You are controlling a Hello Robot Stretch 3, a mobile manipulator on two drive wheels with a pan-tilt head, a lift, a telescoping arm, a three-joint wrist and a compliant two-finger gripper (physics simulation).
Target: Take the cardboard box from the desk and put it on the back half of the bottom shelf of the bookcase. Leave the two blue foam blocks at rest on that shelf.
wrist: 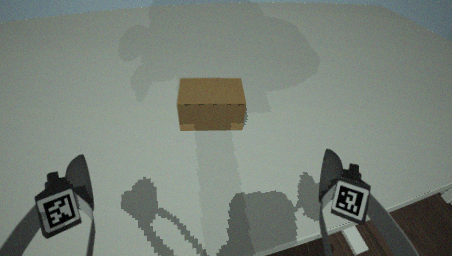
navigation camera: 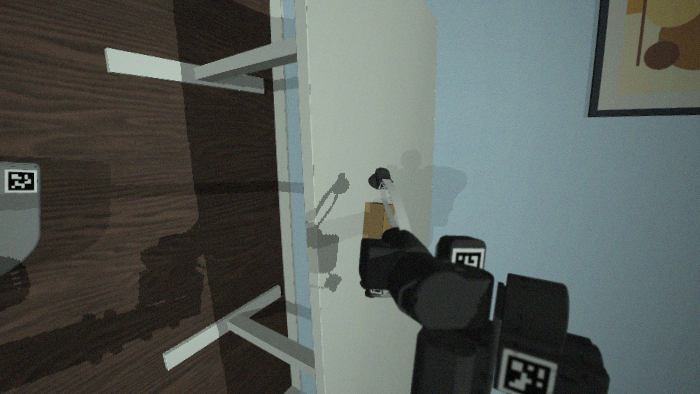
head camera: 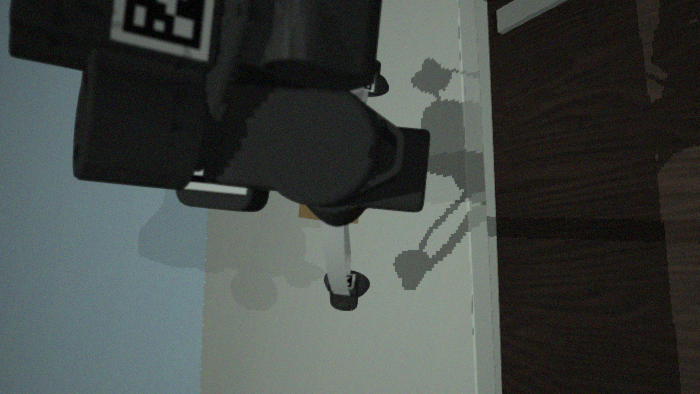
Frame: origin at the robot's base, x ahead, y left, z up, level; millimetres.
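Where they show: gripper, between the fingertips: (navigation camera: 374,231).
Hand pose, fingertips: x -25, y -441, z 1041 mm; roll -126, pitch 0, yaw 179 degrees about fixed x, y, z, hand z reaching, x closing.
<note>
After its pixels a point has its place.
The brown cardboard box (head camera: 307,211) {x 2, y -610, z 1000 mm} (navigation camera: 373,219) {x -25, y -572, z 975 mm} (wrist: 211,102) sits on the pale desk (head camera: 410,345) {x 128, y -457, z 950 mm} (navigation camera: 370,100) {x 242, y -561, z 950 mm} (wrist: 60,110). In the head view the wrist hides most of it; in the navigation view the wrist and a finger cover part. My gripper (head camera: 361,185) {x -25, y -441, z 1041 mm} (navigation camera: 378,235) {x -25, y -441, z 1041 mm} (wrist: 208,172) {x -25, y -441, z 1041 mm} is open, its fingers spread much wider than the box. In the wrist view the box is beyond the fingertips, near the middle between them, and nothing is between the fingers. The bookcase and the blue foam blocks do not show in these views.
The blue wall (head camera: 100,280) {x 176, y -1197, z 1142 mm} (navigation camera: 525,175) {x 126, y -1204, z 1282 mm} runs along the desk's far side, with a framed picture (navigation camera: 593,65) {x 492, y -1148, z 1447 mm} on it. White desk legs (navigation camera: 245,60) {x 469, y -653, z 373 mm} (navigation camera: 272,345) {x -726, y -871, z 366 mm} stand on the dark wooden floor (head camera: 580,300) {x 171, y -896, z 0 mm} (navigation camera: 75,125) {x 180, y -272, z 0 mm}. Part of the robot's base (navigation camera: 20,215) {x -93, y -128, z 160 mm} shows at the left.
</note>
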